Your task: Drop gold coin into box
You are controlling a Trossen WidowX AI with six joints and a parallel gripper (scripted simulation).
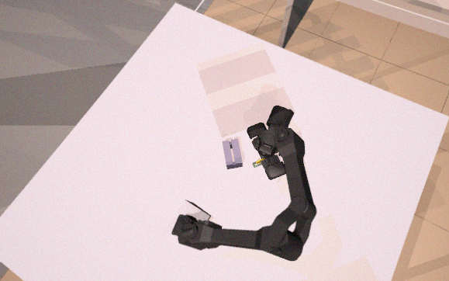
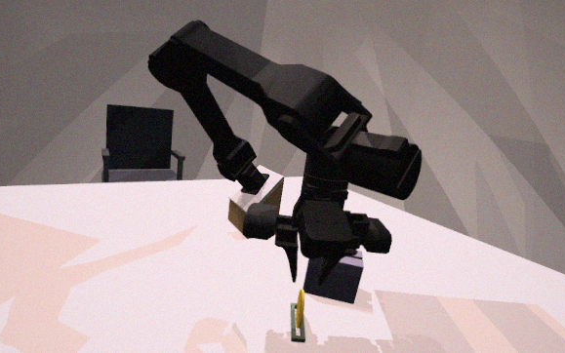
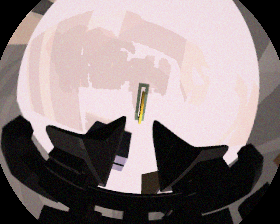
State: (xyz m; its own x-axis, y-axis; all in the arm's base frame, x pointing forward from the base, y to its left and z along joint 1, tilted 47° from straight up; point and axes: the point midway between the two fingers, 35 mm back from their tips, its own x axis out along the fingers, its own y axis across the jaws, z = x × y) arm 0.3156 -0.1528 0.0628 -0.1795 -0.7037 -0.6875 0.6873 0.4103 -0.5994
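Right now the gold coin is 5 cm below my gripper tip.
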